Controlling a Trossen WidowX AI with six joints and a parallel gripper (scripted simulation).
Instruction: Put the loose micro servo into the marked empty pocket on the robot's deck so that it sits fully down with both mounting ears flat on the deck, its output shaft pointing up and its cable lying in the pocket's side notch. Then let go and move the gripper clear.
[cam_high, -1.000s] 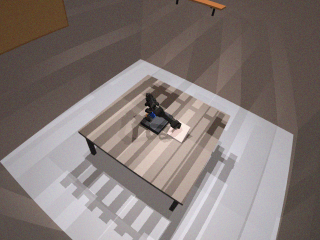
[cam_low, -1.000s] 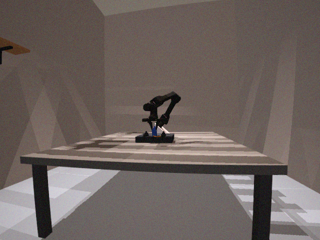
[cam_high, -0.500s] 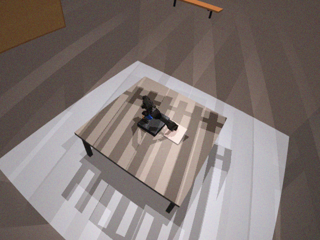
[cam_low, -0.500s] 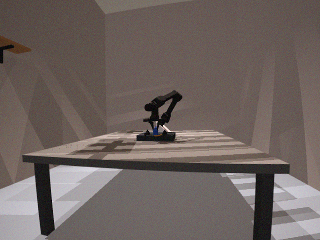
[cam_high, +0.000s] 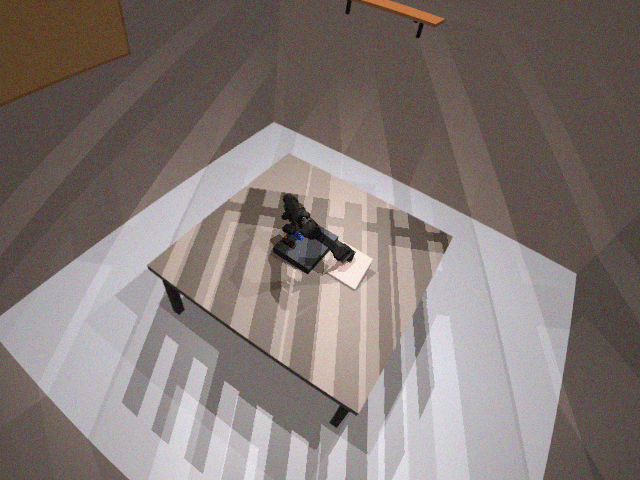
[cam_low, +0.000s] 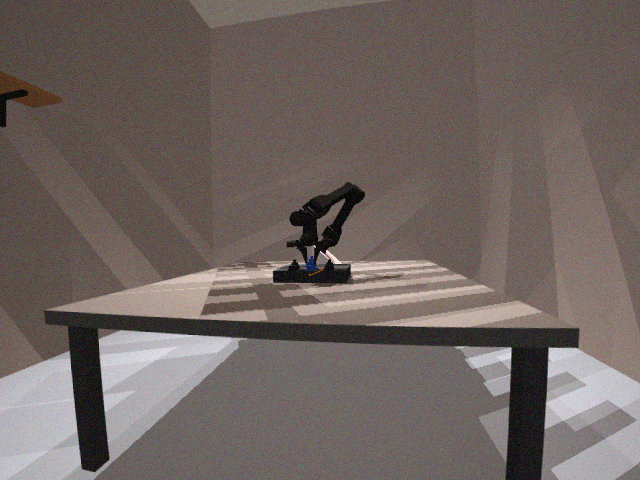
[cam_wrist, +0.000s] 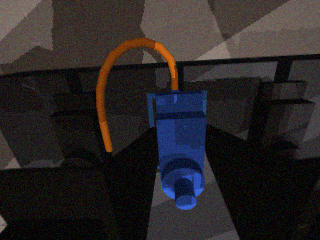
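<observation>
Right now my gripper tip is 12 cm past the dark robot deck, 5 cm above it and 1 cm to the right of it.
</observation>
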